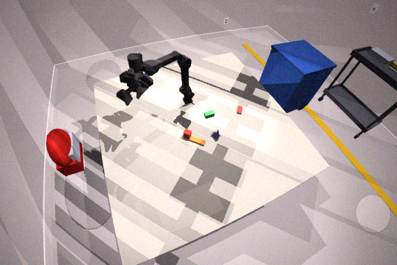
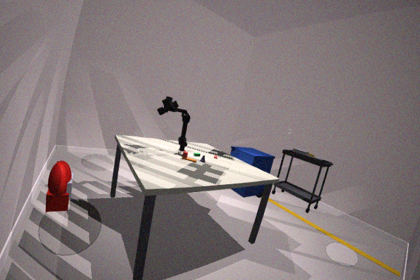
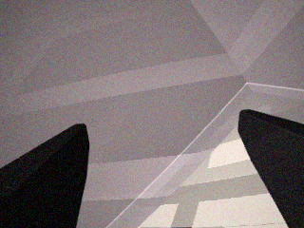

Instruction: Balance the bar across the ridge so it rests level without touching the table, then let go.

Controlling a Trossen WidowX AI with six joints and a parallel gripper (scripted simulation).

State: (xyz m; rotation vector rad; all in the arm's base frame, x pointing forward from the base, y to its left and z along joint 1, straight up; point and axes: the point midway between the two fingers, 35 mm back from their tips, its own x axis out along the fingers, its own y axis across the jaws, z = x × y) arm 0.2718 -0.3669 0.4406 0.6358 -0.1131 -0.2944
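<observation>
Right now my gripper tip is 1 cm short of the orange bar, 27 cm to the right of it and 42 cm above it. Round my gripper tip: red block: 8 cm behind, 69 cm to the left, 43 cm below; green block: 11 cm behind, 46 cm to the left, 42 cm below.
</observation>
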